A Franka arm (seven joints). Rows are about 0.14 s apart.
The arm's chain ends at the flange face. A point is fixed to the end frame.
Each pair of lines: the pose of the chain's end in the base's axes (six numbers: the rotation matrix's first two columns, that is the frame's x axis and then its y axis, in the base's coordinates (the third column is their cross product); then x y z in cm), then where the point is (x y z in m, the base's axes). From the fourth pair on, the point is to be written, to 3 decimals.
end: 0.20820 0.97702 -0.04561 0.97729 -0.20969 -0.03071 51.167 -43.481 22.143
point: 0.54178 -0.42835 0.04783
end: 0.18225 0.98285 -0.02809 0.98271 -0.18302 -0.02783 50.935 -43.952 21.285
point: 0.54032 -0.42936 0.03958
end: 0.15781 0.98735 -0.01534 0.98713 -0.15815 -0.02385 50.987 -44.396 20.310
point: 0.54161 -0.43096 0.03016
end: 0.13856 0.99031 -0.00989 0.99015 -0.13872 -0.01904 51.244 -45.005 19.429
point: 0.545 -0.436 0.022
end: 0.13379 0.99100 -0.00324 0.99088 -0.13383 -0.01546 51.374 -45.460 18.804
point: 0.547 -0.439 0.016
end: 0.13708 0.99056 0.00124 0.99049 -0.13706 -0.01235 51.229 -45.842 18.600
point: 0.546 -0.442 0.014
